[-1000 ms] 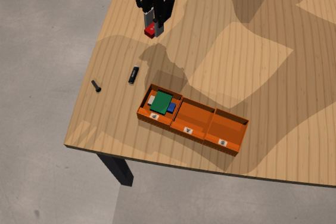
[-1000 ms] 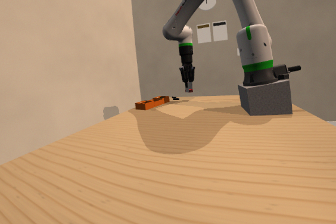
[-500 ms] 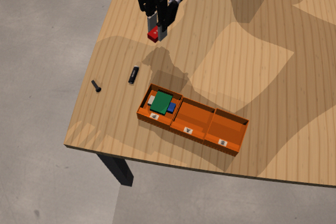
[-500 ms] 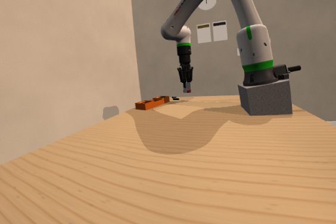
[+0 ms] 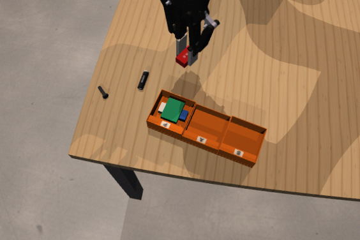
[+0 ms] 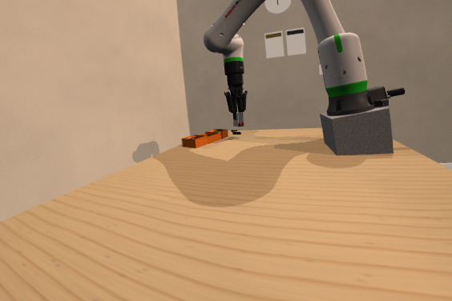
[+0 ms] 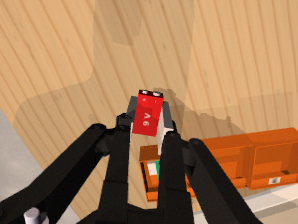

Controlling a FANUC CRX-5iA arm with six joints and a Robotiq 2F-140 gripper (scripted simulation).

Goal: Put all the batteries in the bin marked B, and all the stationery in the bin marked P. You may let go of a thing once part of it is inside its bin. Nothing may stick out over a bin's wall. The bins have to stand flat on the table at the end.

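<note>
The orange bin row is 150 mm ahead of my hand, 50 mm to the left of it and 80 mm below it. Round my hand: red battery pack 10 mm behind, 10 mm to the left, 30 mm below; black cylindrical battery 30 mm ahead, 100 mm to the right, 90 mm below; green pad 120 mm ahead, 20 mm to the right, 70 mm below.
</note>
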